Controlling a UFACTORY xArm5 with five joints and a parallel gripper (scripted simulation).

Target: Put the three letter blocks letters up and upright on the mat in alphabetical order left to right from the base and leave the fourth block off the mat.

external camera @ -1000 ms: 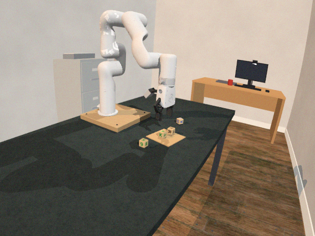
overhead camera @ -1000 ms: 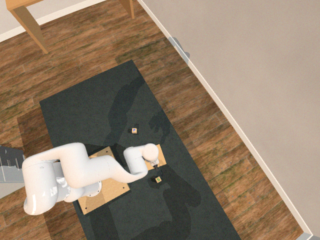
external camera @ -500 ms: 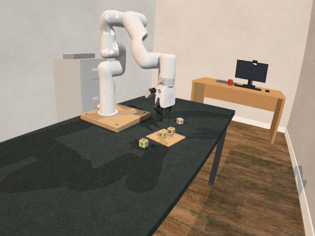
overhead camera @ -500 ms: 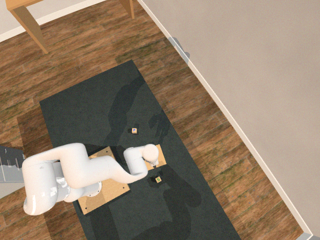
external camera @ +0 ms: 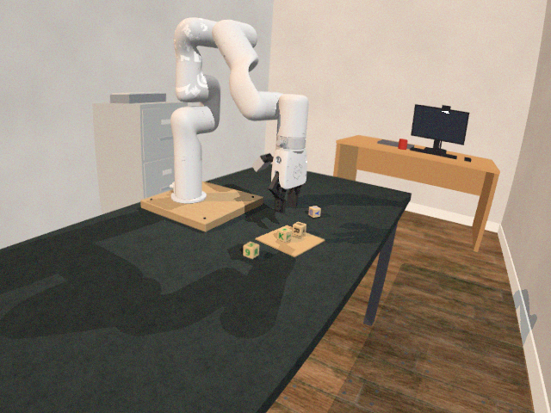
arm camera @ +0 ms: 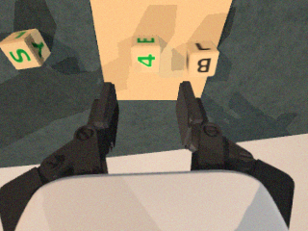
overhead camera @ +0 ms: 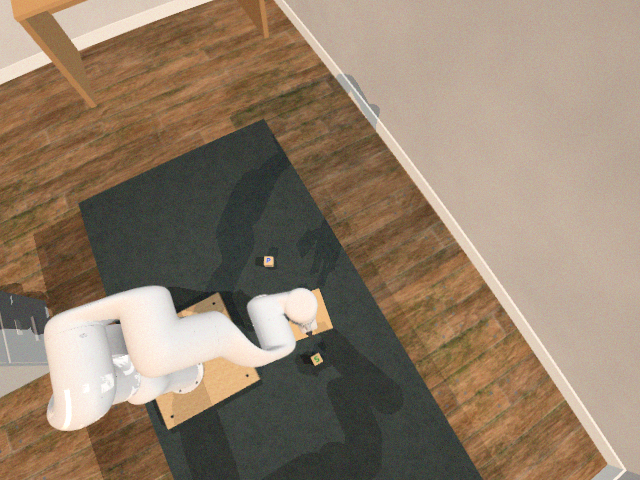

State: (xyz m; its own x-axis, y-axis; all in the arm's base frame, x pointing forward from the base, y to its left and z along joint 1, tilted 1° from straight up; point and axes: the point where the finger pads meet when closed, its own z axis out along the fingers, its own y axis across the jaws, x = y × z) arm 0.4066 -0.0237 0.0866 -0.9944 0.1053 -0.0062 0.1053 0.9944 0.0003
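My hand is 110 mm above the tan mat, 10 mm to the right of it and 10 mm short of it. Round my hand: green-lettered block 130 mm to the right, 100 mm below, 20 mm behind.
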